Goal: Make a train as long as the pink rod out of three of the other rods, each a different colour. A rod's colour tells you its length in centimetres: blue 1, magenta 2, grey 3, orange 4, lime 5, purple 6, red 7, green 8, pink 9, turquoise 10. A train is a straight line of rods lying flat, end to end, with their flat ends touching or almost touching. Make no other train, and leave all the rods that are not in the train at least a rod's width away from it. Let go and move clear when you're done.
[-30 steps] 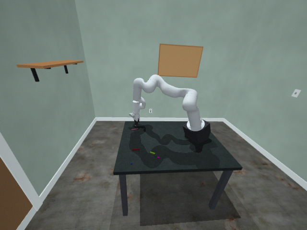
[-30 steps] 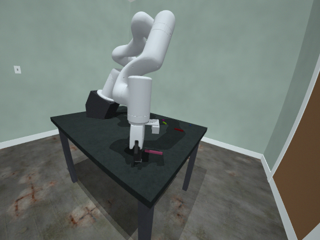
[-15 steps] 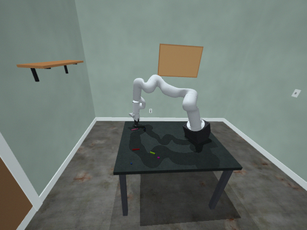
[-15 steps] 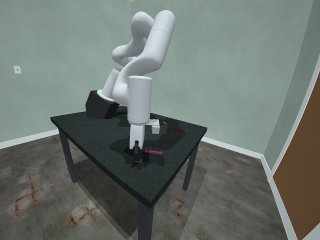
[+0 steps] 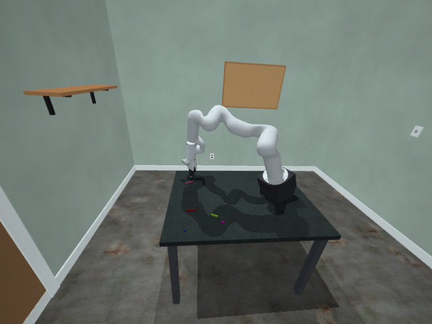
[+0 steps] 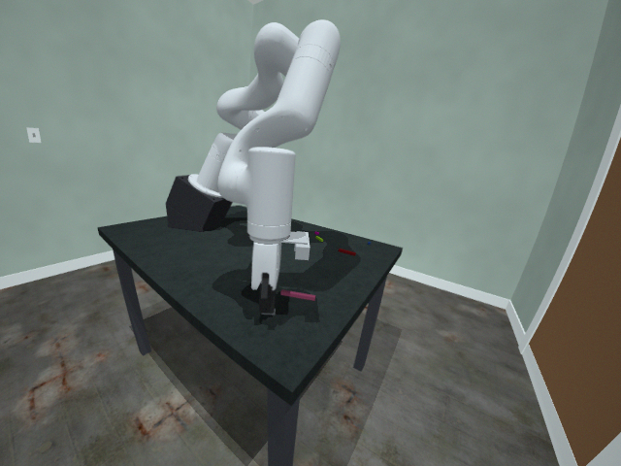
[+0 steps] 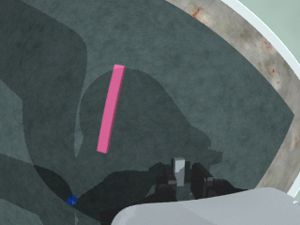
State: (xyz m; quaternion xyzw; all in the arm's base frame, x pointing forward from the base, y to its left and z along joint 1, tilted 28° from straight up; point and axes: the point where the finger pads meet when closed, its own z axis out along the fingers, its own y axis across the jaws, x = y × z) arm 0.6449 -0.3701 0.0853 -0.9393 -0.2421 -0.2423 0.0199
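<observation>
My gripper is now 30 mm above the grey rod. From my hand the other things lie so: red rod: 460 mm to the left, 30 mm below, 30 mm ahead; then pink rod: 100 mm to the left, 30 mm below, 20 mm ahead; then lime rod: 530 mm to the left, 130 mm behind, 30 mm below.
</observation>
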